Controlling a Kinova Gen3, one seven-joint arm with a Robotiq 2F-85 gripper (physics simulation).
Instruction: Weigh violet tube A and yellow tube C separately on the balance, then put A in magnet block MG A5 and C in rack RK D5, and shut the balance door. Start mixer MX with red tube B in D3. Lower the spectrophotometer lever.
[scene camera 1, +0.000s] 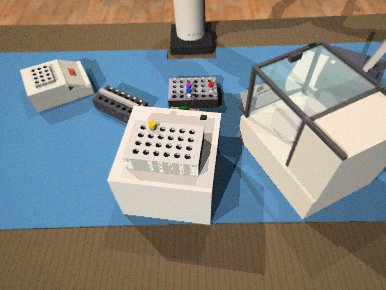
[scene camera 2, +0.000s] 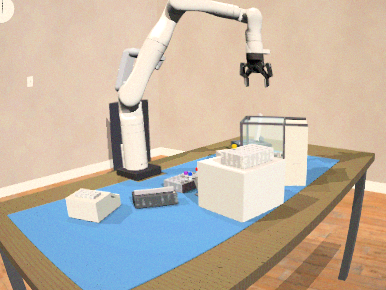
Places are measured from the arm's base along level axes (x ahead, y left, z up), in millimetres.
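Pixels of known places: gripper, fingertip midpoint: (scene camera 2: 256, 86); arm's base at its link origin: (scene camera 1: 191, 32) (scene camera 2: 136, 167).
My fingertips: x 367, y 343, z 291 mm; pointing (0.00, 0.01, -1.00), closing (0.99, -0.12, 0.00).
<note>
Ahead of a thing's pixels: the offset from my fingertips to its middle. "spot": to the spot under its first point.
My gripper (scene camera 2: 256, 82) is open and empty, high in the air on the balance side of the table; it does not show in scene camera 1. Violet tube A @(101 mm back, 401 mm right, 284 mm down) (scene camera 1: 188, 85) (scene camera 2: 186, 173) and red tube B @(90 mm back, 345 mm right, 284 mm down) (scene camera 1: 210, 84) stand in the small grey rack (scene camera 1: 199, 103) (scene camera 2: 172, 187). Yellow tube C @(127 mm ahead, 506 mm right, 155 mm down) (scene camera 1: 152, 124) (scene camera 2: 234, 146) stands in the back row of the light block (scene camera 1: 160, 165) (scene camera 2: 247, 157) on the large white box. The dark magnet block @(99 mm back, 582 mm right, 291 mm down) (scene camera 1: 111, 108) (scene camera 2: 155, 200) lies left of the grey rack. The balance (scene camera 1: 272, 175) (scene camera 2: 296, 155) has a glass chamber; its door position is unclear.
A blue-capped tube @(82 mm back, 404 mm right, 284 mm down) (scene camera 1: 188, 90) (scene camera 2: 190, 174) stands beside the violet one. The large white box @(spot: 227 mm ahead, 512 mm right, 231 mm down) (scene camera 1: 162, 200) (scene camera 2: 242, 192) stands near the front edge. A small white device @(210 mm back, 740 mm right, 280 mm down) (scene camera 1: 55, 97) (scene camera 2: 90, 207) with a holed block and red switch is at the left. A pale lever @(9 mm back, 25 mm left, 172 mm down) (scene camera 1: 376, 56) shows behind the balance.
</note>
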